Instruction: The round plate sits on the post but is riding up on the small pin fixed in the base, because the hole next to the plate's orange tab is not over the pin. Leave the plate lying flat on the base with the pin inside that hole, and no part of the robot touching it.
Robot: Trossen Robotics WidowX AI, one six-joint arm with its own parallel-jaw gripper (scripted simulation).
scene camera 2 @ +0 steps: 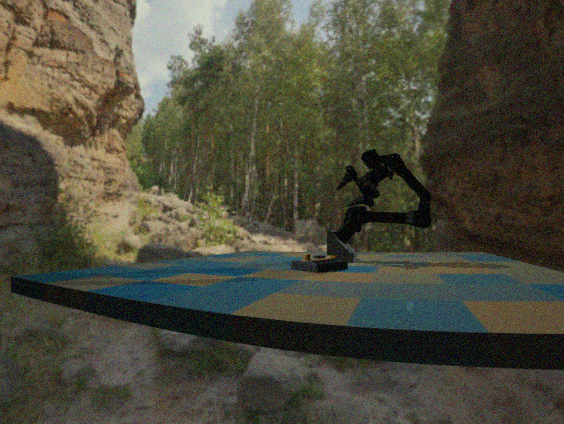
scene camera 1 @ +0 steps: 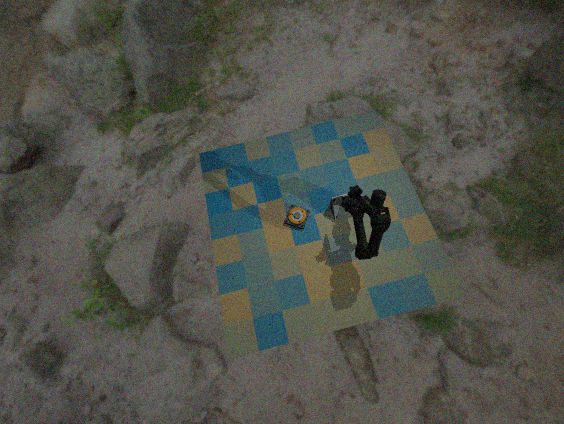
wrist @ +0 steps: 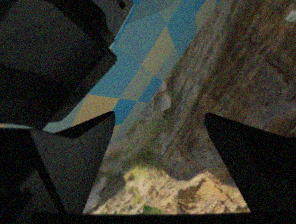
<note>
My gripper [scene camera 2: 341,197] is open and holds nothing.
My gripper also shows in the wrist view [wrist: 160,117].
</note>
